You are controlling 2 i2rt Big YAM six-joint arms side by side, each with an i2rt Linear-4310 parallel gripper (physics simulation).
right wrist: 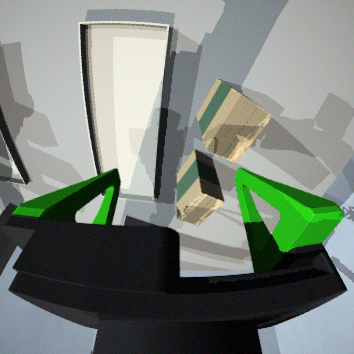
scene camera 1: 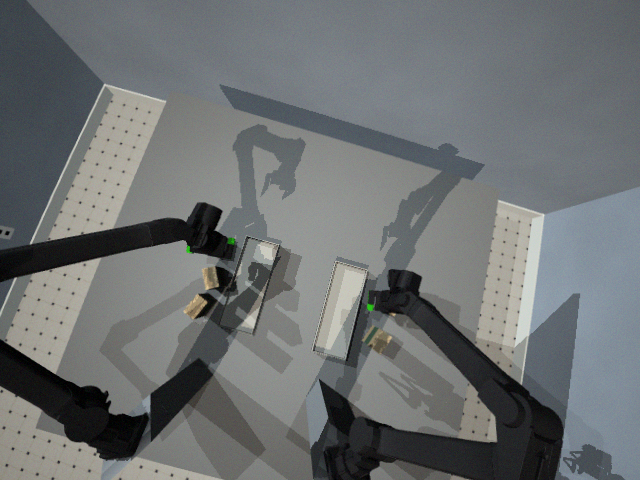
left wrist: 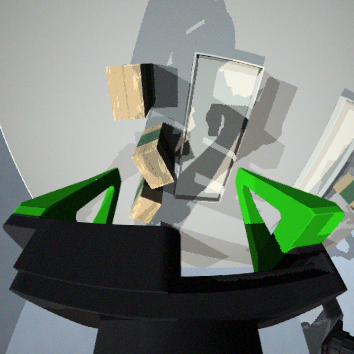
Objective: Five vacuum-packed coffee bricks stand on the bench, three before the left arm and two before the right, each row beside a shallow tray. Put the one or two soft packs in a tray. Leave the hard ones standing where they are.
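Frame: origin at the left arm's base, x left, y ahead, z down, level; millimetres.
Seen in the pictures: left gripper, fingertip midpoint: (scene camera 1: pixel 217 248) (left wrist: pixel 177 174); right gripper, fingertip midpoint: (right wrist: pixel 177 174) (scene camera 1: pixel 381 302); left arm's base, link origin: (scene camera 1: pixel 126 437); right arm's base, link origin: (scene camera 1: pixel 345 467) (left wrist: pixel 329 339).
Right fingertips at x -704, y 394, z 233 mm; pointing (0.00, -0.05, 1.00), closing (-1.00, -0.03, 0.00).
Observation:
Offsets run from my right fingertips to a thing's top centre. "spot": to the spot under its first point. Level surfaces: height alone.
My left gripper (scene camera 1: pixel 210 245) (left wrist: pixel 177 174) is open and empty, above the far end of the left row. In the left wrist view the far brick {dx +676, dy +169, dz +89 mm} (left wrist: pixel 125 92) stands apart from the middle brick {dx +651, dy +27, dz +89 mm} (left wrist: pixel 152 159) (scene camera 1: pixel 210 277) and the near brick {dx +690, dy -87, dz +89 mm} (left wrist: pixel 147 202) (scene camera 1: pixel 196 305). The left tray {spot: dx +483, dy +211, dz +207 mm} (scene camera 1: pixel 263 240) (left wrist: pixel 229 60) lies beside them. My right gripper (scene camera 1: pixel 382 302) (right wrist: pixel 177 174) is open and empty, above the right row. Its far brick {dx -66, dy +1, dz +89 mm} (right wrist: pixel 234 122) is mostly hidden in the scene view; the near brick {dx -35, dy -157, dz +89 mm} (right wrist: pixel 200 192) (scene camera 1: pixel 377 338) shows. The right tray {dx +117, dy -53, dz +207 mm} (scene camera 1: pixel 352 265) (right wrist: pixel 135 75) holds no brick.
The bases of the left arm (scene camera 1: pixel 85 413) and right arm (scene camera 1: pixel 351 444) are at the bottom of the scene view, beside dark upright panels (scene camera 1: pixel 178 397). Dotted light strips (scene camera 1: pixel 103 155) border the bench {dz +229 mm} (scene camera 1: pixel 341 191). Arm shadows cross the bench and trays.

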